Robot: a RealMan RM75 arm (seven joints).
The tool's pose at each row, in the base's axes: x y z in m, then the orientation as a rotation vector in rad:
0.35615, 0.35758, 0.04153, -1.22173, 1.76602, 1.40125
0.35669, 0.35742, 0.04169, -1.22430, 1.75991, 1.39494
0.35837, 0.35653, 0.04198, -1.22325, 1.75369, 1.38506
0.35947, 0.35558, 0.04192, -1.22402, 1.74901, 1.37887
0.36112, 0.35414, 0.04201, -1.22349, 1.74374, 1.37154
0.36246, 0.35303, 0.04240, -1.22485, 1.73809, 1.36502
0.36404, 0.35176, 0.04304, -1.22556, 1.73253, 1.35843
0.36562, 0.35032, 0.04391, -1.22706, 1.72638, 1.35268
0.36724, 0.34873, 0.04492, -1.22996, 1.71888, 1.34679
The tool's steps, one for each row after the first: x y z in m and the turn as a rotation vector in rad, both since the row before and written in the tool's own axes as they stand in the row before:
-0.00032, -0.00042, -0.00025, 0.00258, -0.00162, -0.00747
-0.00067, -0.00143, -0.00110, 0.00649, -0.00384, -0.00810
-0.00011, -0.00106, -0.00099, 0.00339, -0.00193, -0.00599
-0.00031, -0.00152, -0.00154, 0.00463, -0.00304, -0.00651
-0.00054, -0.00111, -0.00128, 0.00325, -0.00208, -0.00694
-0.00080, -0.00125, -0.00152, 0.00357, -0.00243, -0.00673
-0.00095, -0.00118, -0.00174, 0.00258, -0.00231, -0.00696
-0.00104, -0.00118, -0.00192, 0.00191, -0.00219, -0.00830

